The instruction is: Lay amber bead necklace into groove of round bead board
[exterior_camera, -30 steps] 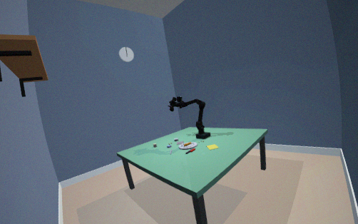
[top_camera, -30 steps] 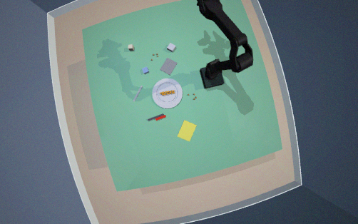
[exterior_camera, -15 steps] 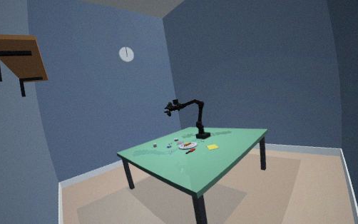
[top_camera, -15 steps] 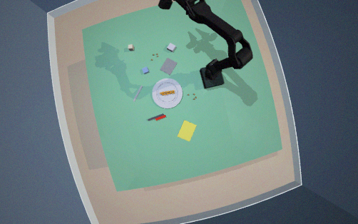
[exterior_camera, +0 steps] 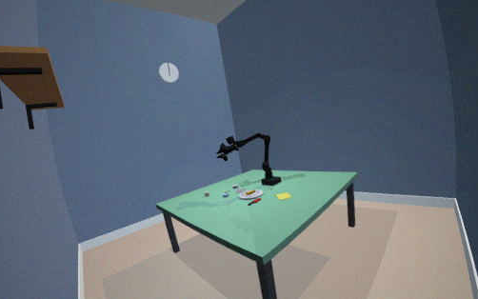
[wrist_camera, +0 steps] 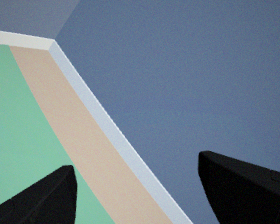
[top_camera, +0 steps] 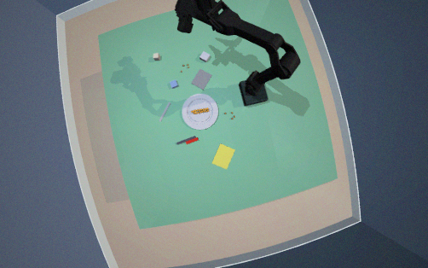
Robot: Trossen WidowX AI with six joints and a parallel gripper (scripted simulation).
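Now: gripper tip 410 mm to the right of the round grey bead board, 320 mm above it and 60 mm past it. From my gripper tip the other things lie so: blue block (320 mm below, 240 mm to the left, 90 mm ahead); beige cube (310 mm below, 190 mm ahead, 70 mm to the left); grey plate (330 mm below, 220 mm to the left, 70 mm behind).
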